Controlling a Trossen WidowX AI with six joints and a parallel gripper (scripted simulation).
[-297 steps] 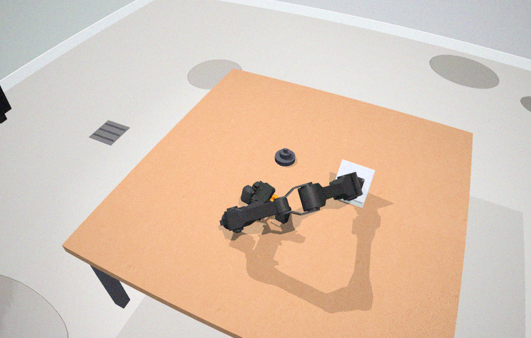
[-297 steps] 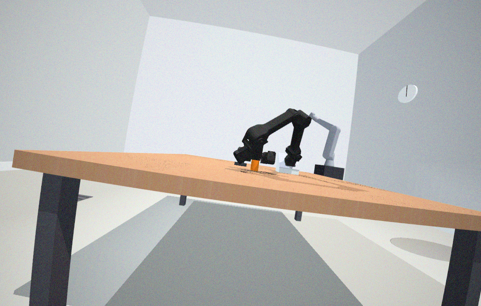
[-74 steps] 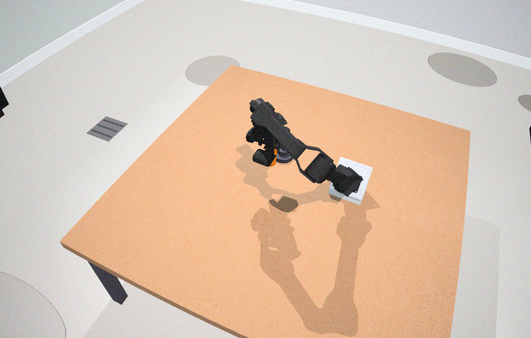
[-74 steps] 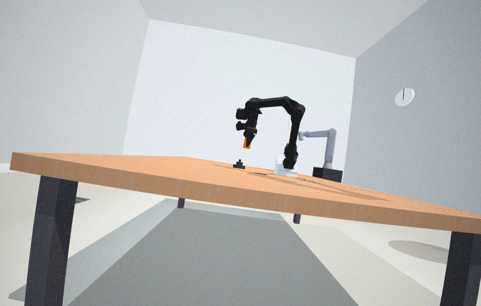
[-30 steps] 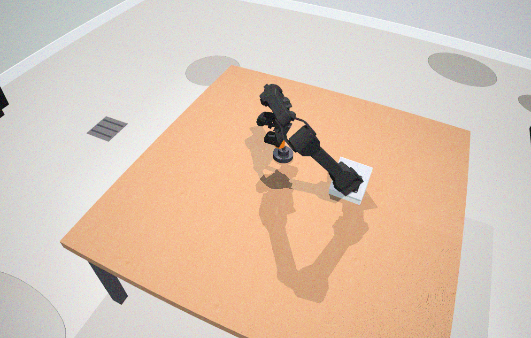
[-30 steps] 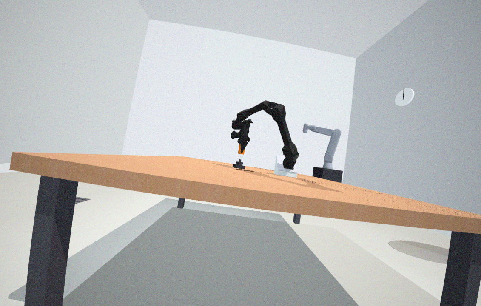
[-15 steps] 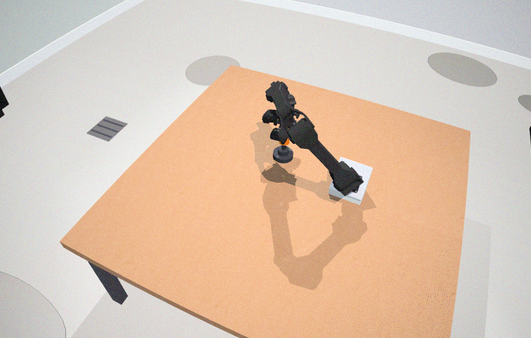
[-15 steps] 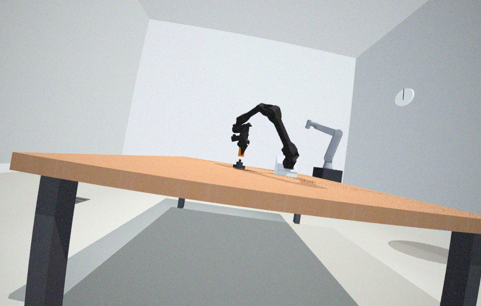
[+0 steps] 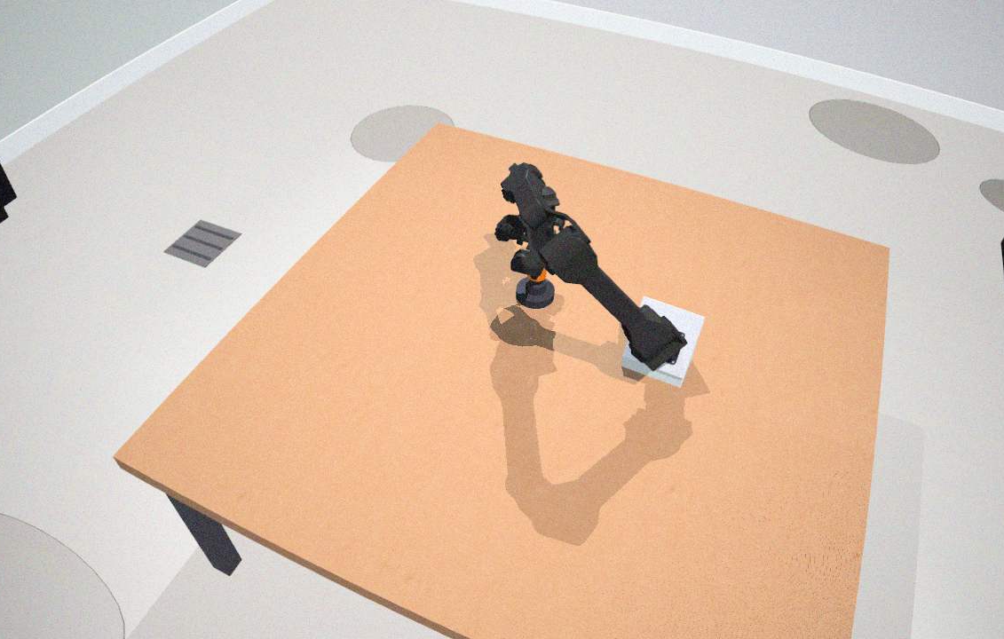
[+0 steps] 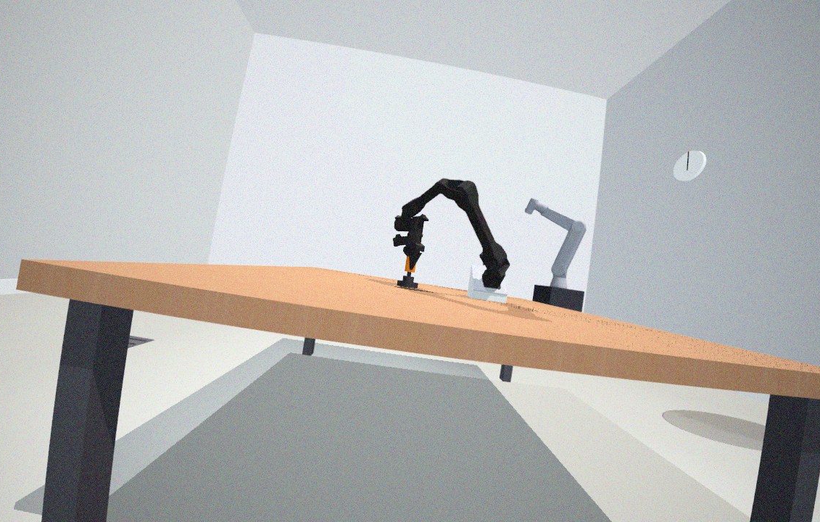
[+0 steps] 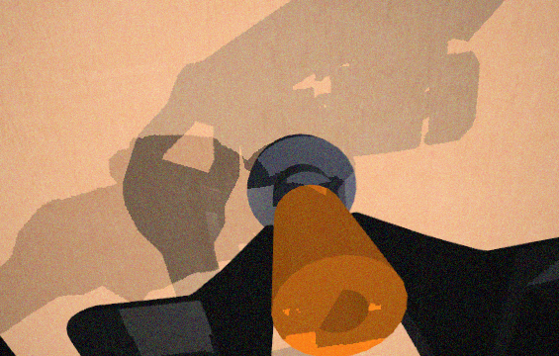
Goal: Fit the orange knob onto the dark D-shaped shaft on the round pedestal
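The orange knob lies 2 cm above my gripper tip. Round my gripper tip: pedestal (4 cm below).
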